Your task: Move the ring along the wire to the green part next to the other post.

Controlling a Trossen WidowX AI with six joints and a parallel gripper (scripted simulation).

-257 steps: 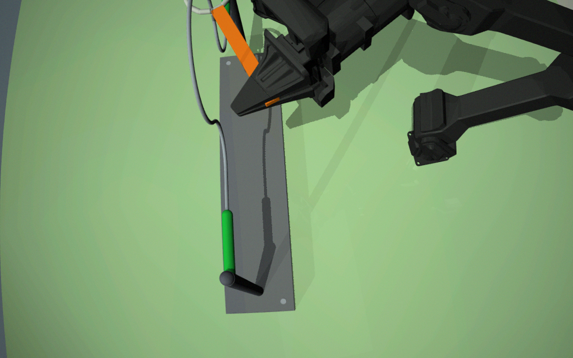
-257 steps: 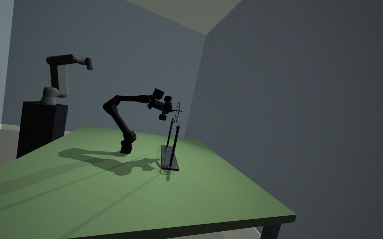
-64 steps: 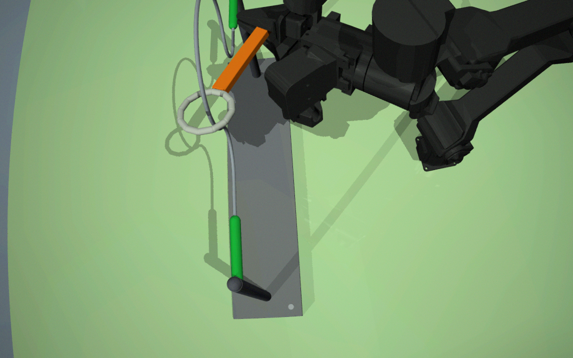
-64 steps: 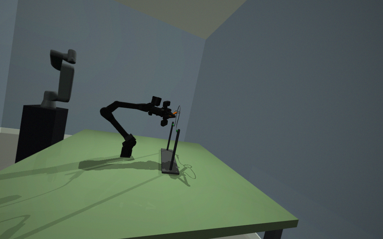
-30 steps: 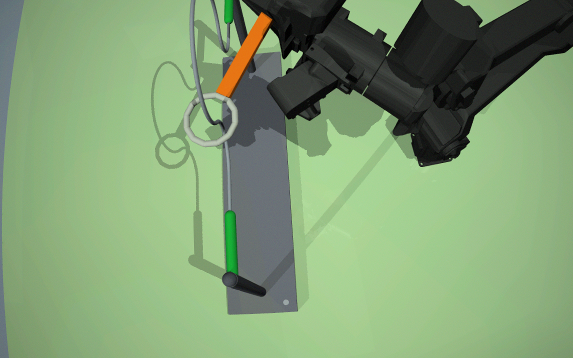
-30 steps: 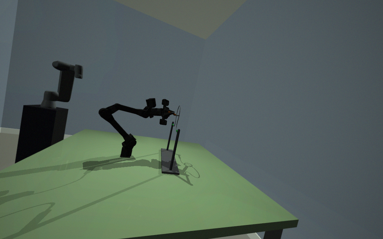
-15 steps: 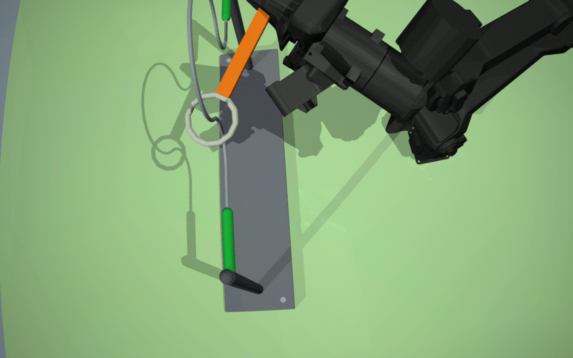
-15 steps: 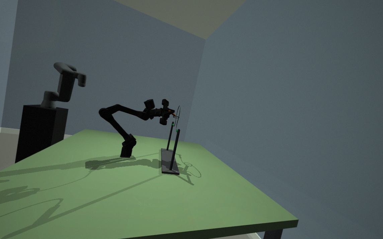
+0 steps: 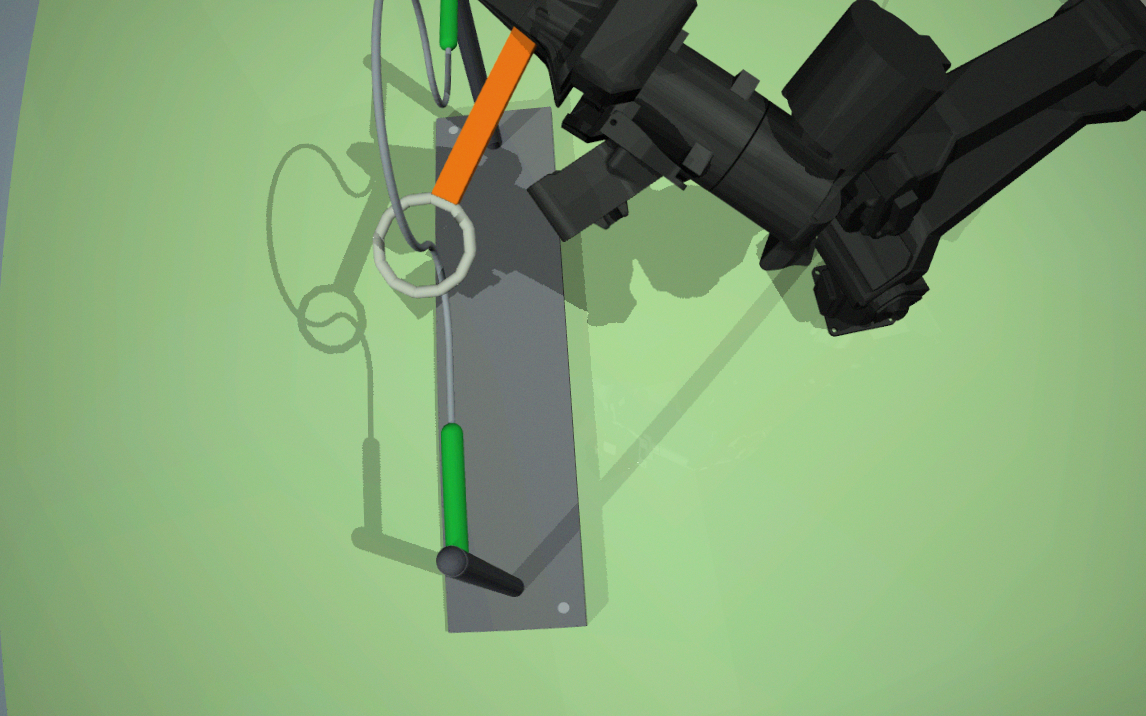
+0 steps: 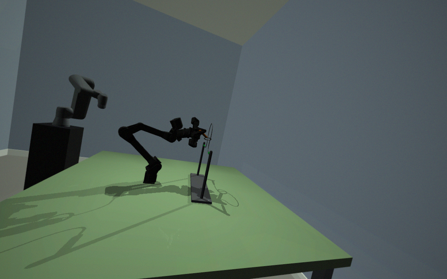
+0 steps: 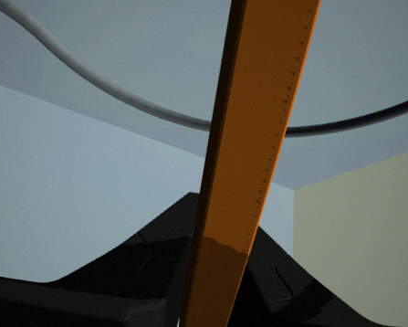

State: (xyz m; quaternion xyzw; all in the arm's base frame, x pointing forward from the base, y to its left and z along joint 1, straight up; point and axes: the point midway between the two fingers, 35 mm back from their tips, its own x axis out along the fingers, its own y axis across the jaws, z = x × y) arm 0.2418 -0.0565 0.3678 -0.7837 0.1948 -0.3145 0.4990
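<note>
Now: the ring with orange handle 20 mm ahead of my gripper tip, 80 mm to the left of it and 40 mm below it.
</note>
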